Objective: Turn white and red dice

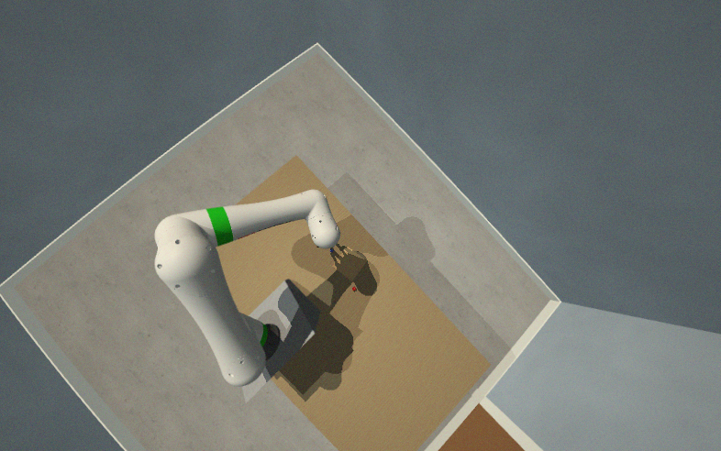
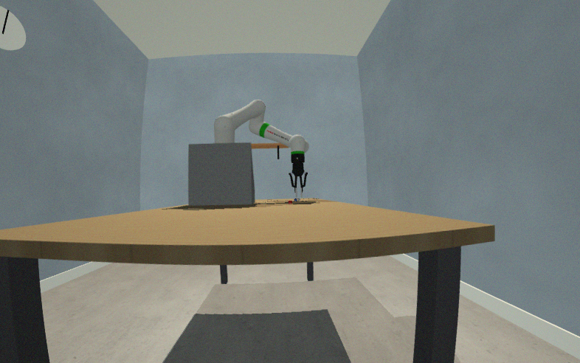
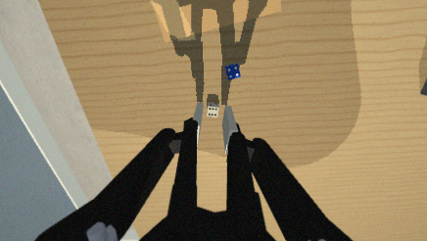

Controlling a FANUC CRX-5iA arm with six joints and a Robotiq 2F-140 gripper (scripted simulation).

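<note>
Right now my hand is 50 mm above the white die. Round my hand: blue die (50 mm to the right, 50 mm below, 30 mm behind); then red die (290 mm to the right, 60 mm behind, 50 mm below); then tan mat (170 mm to the right, 50 mm below, 10 mm ahead).
</note>
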